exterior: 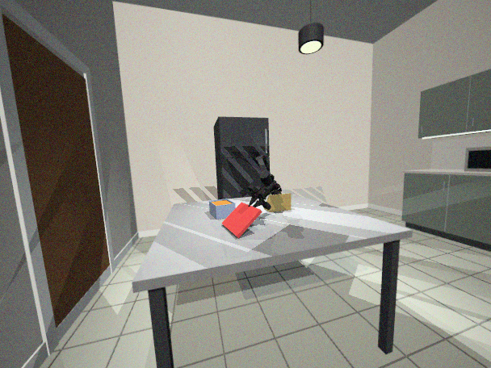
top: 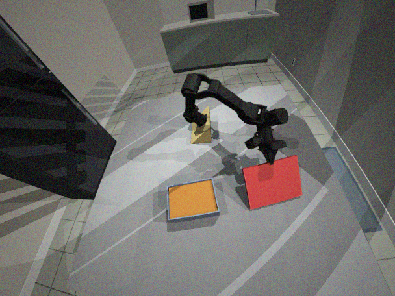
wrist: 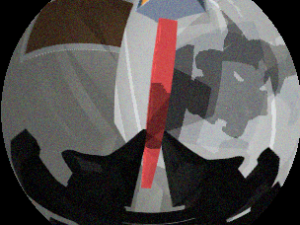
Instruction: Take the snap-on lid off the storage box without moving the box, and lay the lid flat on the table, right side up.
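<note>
My gripper tip is now 60 mm short of the red lid, 50 mm above it and 20 mm to the right of it. The rest, counted from my gripper tip: storage box: 330 mm to the right, 150 mm ahead, 70 mm below.
</note>
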